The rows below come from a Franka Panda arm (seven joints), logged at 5 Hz.
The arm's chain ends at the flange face. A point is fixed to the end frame.
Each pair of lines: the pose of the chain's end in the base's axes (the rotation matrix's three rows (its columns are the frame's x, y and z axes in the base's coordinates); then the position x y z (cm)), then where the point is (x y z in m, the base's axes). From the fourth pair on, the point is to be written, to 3 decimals.
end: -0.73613 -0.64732 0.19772; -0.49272 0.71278 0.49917; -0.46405 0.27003 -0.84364; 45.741 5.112 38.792
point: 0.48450 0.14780 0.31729
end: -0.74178 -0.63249 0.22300; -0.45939 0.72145 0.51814; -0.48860 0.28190 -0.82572; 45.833 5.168 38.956
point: 0.48896 0.14962 0.32220
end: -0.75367 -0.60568 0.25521; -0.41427 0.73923 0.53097; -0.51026 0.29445 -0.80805; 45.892 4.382 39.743
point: 0.49447 0.14222 0.33323
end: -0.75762 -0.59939 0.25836; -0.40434 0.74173 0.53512; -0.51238 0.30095 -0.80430; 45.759 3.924 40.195
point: 0.494 0.138 0.338
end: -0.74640 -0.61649 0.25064; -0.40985 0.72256 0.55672; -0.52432 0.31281 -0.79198; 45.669 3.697 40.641
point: 0.491 0.138 0.345
